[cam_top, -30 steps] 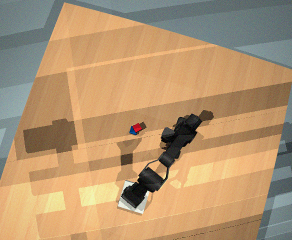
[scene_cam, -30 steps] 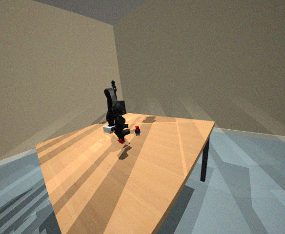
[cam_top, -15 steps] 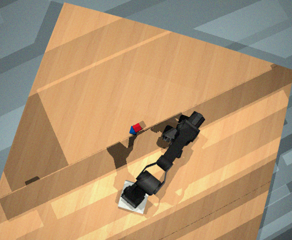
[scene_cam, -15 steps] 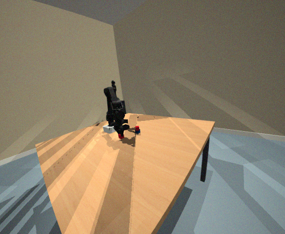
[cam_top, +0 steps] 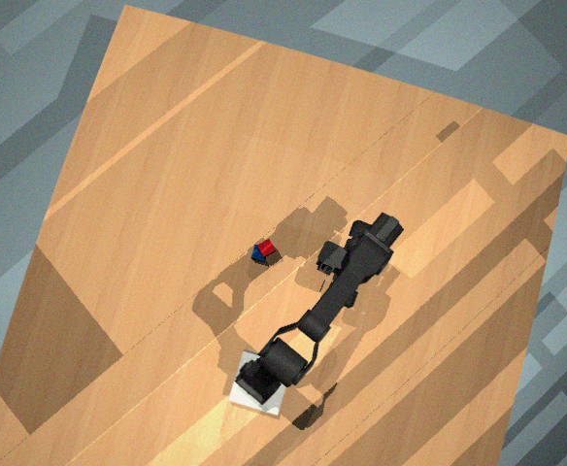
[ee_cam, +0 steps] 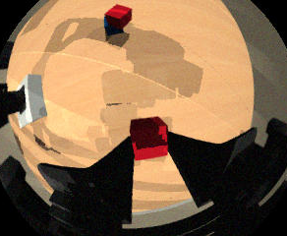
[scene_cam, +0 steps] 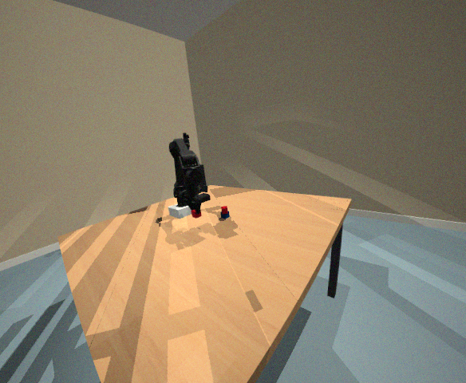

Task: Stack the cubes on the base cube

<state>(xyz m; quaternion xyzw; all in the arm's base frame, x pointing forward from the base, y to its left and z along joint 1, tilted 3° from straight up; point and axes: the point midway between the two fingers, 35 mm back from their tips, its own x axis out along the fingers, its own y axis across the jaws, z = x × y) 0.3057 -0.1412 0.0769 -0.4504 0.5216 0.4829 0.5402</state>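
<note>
My gripper tip is now 21 cm to the right of the blue cube, 9 cm above it and 1 cm past it.
</note>
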